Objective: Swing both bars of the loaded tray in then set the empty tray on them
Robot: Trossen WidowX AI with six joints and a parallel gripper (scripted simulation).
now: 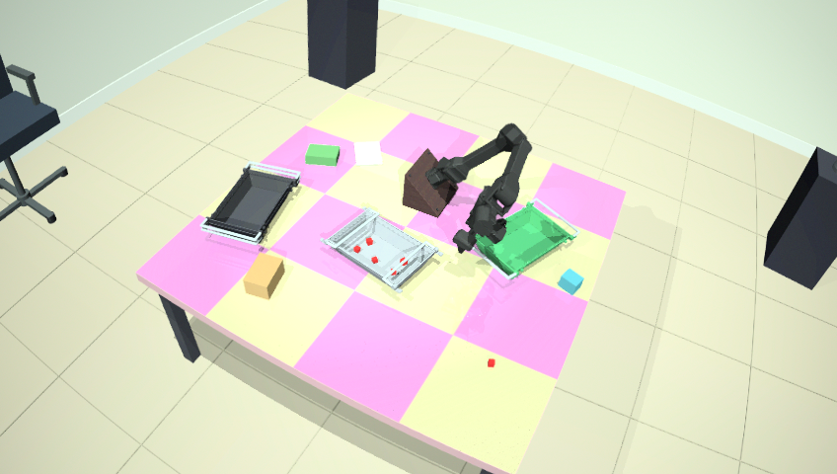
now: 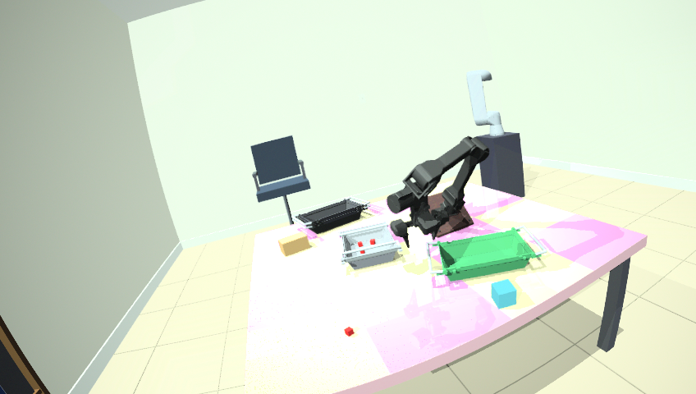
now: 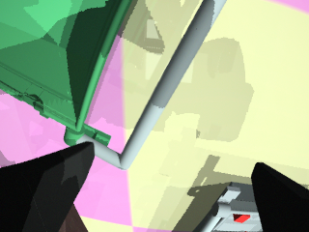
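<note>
Right now my gripper tip is 17 cm past the green tray, 12 cm to the right of it and 3 cm above it. Also, from my gripper tip: tiny red cube 30 cm ahead, 26 cm to the left, 7 cm below; then cyan cube 11 cm behind, 33 cm to the left, 6 cm below; then orange block 44 cm ahead, 44 cm to the right, 5 cm below.
</note>
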